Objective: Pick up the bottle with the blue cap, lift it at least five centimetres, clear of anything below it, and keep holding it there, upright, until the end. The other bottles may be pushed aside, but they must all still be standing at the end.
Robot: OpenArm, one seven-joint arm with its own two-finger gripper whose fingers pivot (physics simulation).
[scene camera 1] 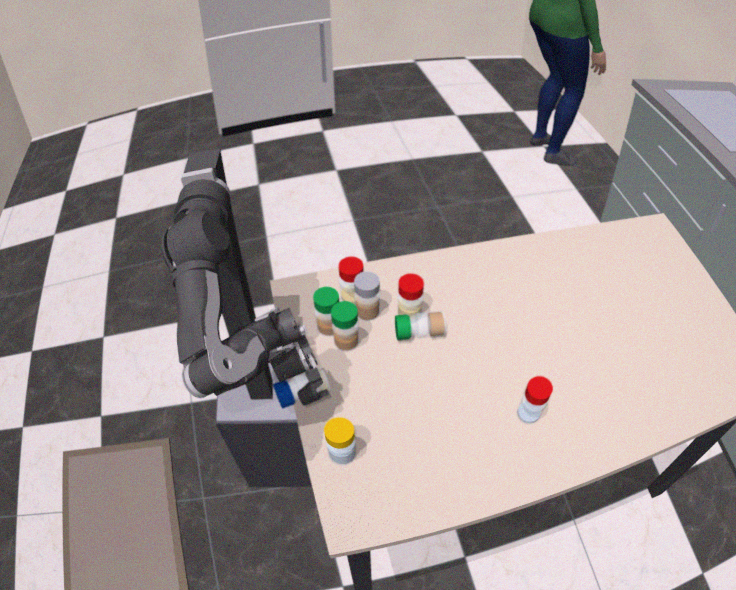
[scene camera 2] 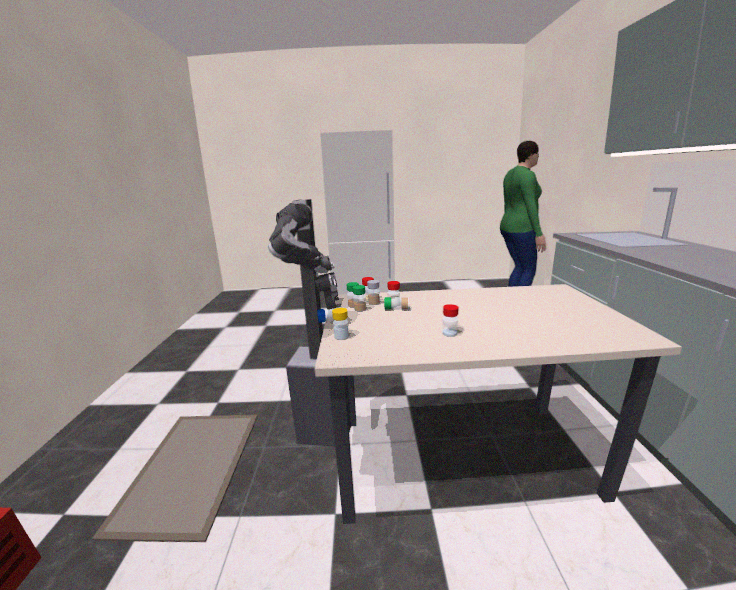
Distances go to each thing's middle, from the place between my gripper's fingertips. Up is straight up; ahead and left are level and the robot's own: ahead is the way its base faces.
The blue-capped bottle [scene camera 1: 286,392] is 2 cm behind my hand, 1 cm to the left of it and 5 cm below it.
